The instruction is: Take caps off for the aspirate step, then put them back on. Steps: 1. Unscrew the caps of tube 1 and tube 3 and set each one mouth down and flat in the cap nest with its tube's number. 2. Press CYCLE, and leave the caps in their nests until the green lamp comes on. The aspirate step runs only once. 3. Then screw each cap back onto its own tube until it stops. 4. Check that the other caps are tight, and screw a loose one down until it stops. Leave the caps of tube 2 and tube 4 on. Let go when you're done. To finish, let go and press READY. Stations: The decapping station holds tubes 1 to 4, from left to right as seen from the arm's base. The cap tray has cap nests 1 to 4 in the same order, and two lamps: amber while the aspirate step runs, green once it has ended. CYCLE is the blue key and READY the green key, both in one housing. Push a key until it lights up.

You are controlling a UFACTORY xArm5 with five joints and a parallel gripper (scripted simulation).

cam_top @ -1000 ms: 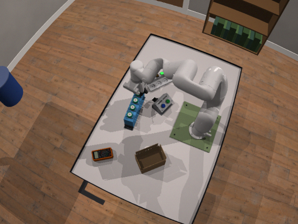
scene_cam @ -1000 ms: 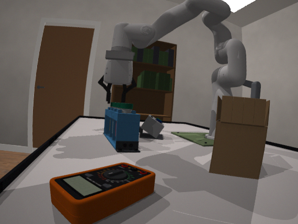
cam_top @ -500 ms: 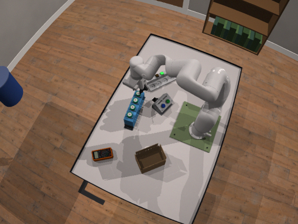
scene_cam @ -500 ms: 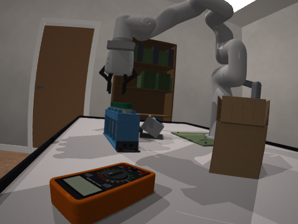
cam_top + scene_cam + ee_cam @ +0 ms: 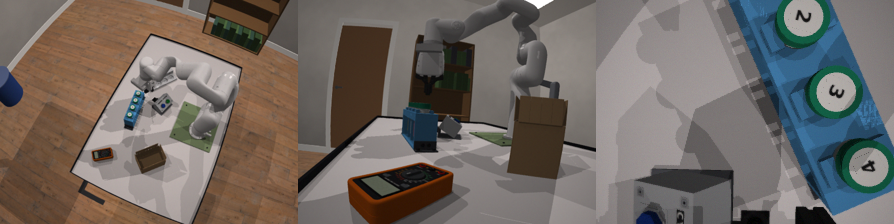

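Right now my hand is 130 mm past the green key, 50 mm to the left of it and 110 mm above it. From my hand the other things lie so: blue key (120 mm behind, 110 mm below); then cardboard box (200 mm behind, 350 mm to the left, 110 mm below); then grey key housing (110 mm behind, 20 mm to the right, 120 mm below).
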